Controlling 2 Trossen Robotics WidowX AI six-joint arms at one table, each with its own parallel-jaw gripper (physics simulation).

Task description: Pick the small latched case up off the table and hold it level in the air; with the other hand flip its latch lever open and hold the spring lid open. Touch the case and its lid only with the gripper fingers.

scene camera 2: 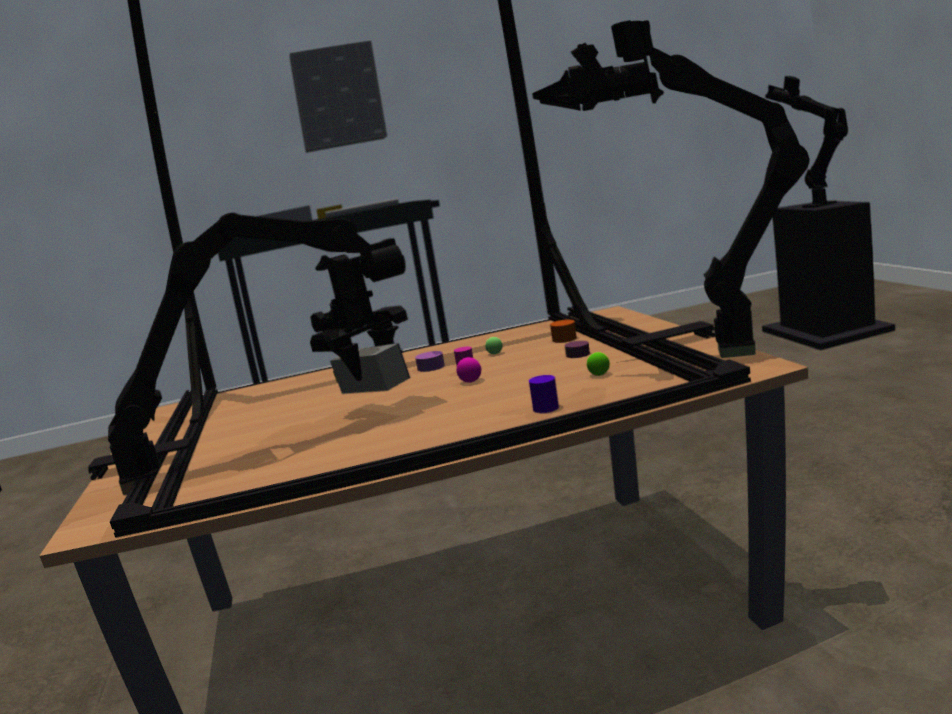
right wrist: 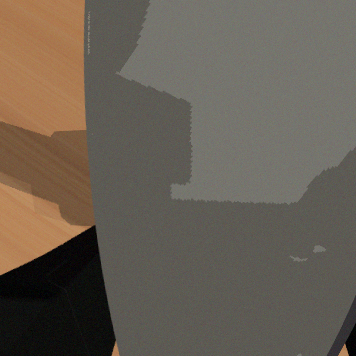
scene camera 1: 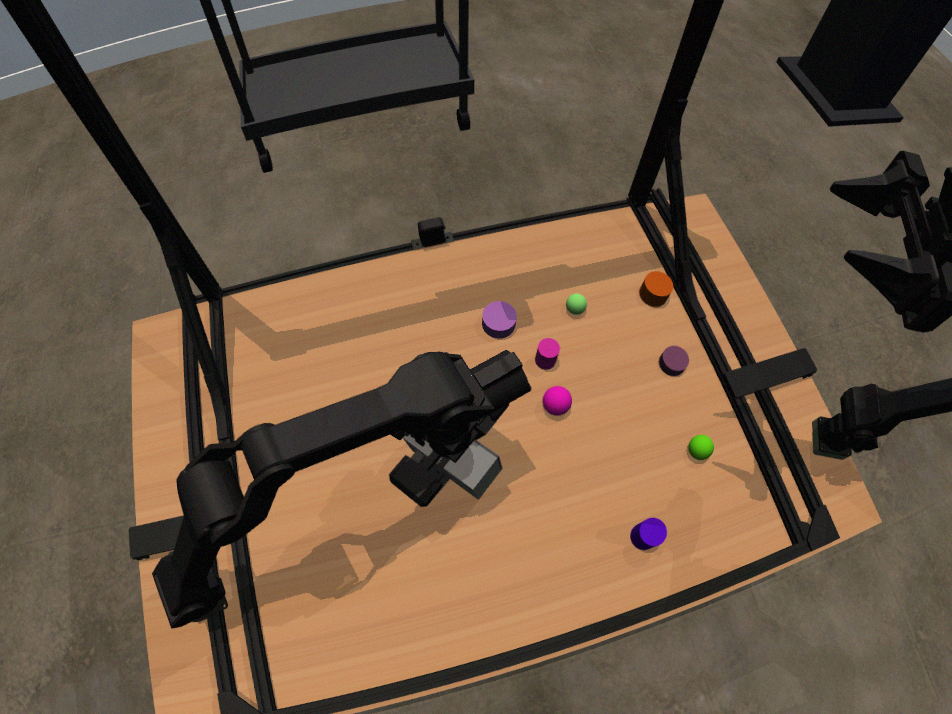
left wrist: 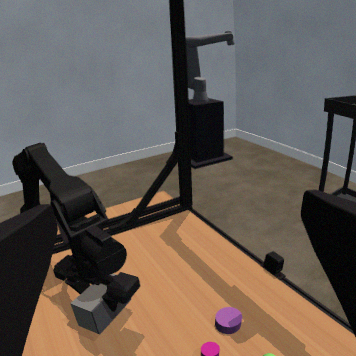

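Where they show: left gripper, fingertip midpoint: point(scene camera 2: 536, 98) point(scene camera 1: 838, 218) point(left wrist: 179, 211); right gripper, fingertip midpoint: point(scene camera 2: 372, 374) point(right wrist: 230, 219) point(scene camera 1: 455, 456) point(left wrist: 102, 305); left arm's base, origin of the base link: point(scene camera 2: 735, 341) point(scene camera 1: 834, 436); right arm's base, origin of the base link: point(scene camera 2: 138, 473) point(scene camera 1: 203, 594).
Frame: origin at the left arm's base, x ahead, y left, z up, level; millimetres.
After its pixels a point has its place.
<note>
The small grey case point(scene camera 1: 482, 467) @(x 599, y 196, z 101 mm) point(scene camera 2: 386, 370) @(x 595, y 217, z 68 mm) point(left wrist: 90, 313) @(x 583, y 181, z 95 mm) point(right wrist: 225, 235) @(x 667, y 173, z 92 mm) is held in the air a little above the table, its shadow apart from it. My right gripper point(scene camera 1: 452, 454) @(x 642, y 175, z 52 mm) point(scene camera 2: 369, 358) @(x 642, y 175, z 52 mm) point(left wrist: 102, 305) @(x 642, y 175, z 52 mm) is shut on it from above, one finger on either side. The case looks roughly level; the fingers cover part of it. Its latch lever does not show, and I cannot tell where the lid's edge runs. In the right wrist view its grey top fills most of the picture. My left gripper point(scene camera 1: 841, 221) @(x 306, y 3, z 486 mm) point(scene camera 2: 536, 95) @(x 306, y 3, z 486 mm) point(left wrist: 179, 211) @(x 306, y 3, z 486 mm) is open and empty, high up and well away at the picture's right.
A magenta ball point(scene camera 1: 557, 400) @(x 508, y 45, z 27 mm) point(scene camera 2: 469, 369) @(x 498, y 58, z 12 mm), a magenta cylinder point(scene camera 1: 547, 353) @(x 536, y -34, z 27 mm) and a purple disc point(scene camera 1: 499, 318) @(x 627, y -91, z 9 mm) point(left wrist: 228, 320) @(x 616, y -95, z 9 mm) lie near the case. A blue cylinder point(scene camera 1: 649, 533) @(x 339, y 228, z 32 mm) point(scene camera 2: 543, 393) @(x 330, y 245, z 14 mm), green ball point(scene camera 1: 701, 447) @(x 263, y 74, z 21 mm) and orange cylinder point(scene camera 1: 656, 288) @(x 358, y -214, z 19 mm) stand farther right. Black frame posts rise at the table's sides.
</note>
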